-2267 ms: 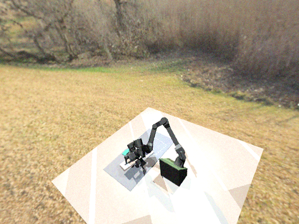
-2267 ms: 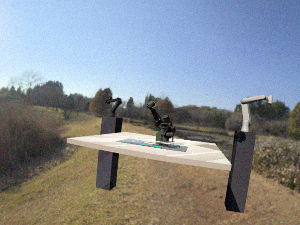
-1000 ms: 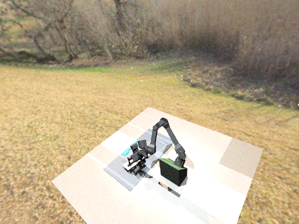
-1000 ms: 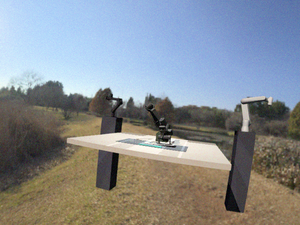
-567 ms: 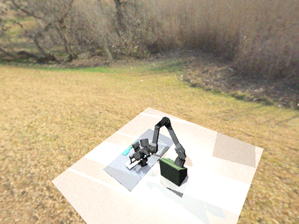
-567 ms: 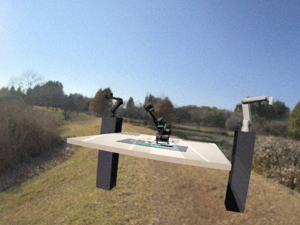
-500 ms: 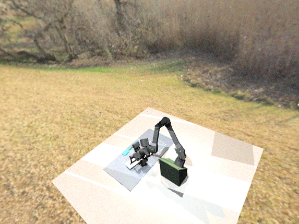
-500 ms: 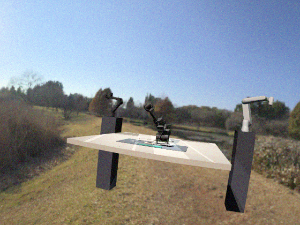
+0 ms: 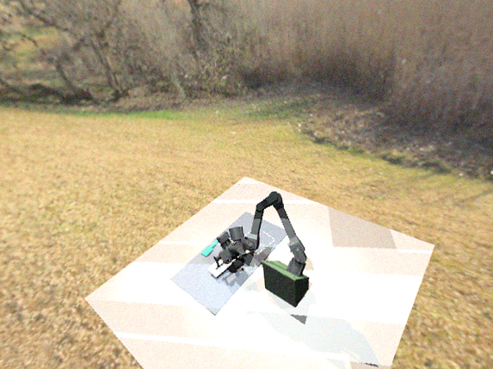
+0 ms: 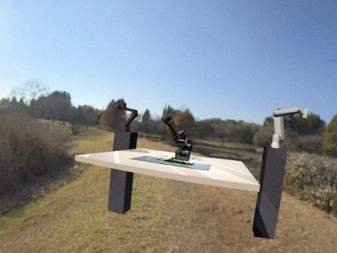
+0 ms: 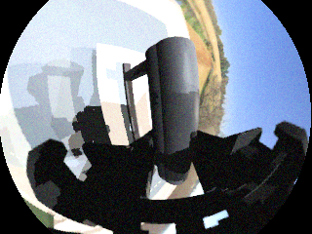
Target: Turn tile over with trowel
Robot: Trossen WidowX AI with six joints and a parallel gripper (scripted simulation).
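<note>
Now: gripper tip 4 cm past the tile, 10 cm to the left of it and 5 cm above it. The rest, counted from my gripper tip: grey mat (5 cm to the right, 9 cm below); then teal trowel (13 cm ahead, 3 cm to the right, 7 cm below).
</note>
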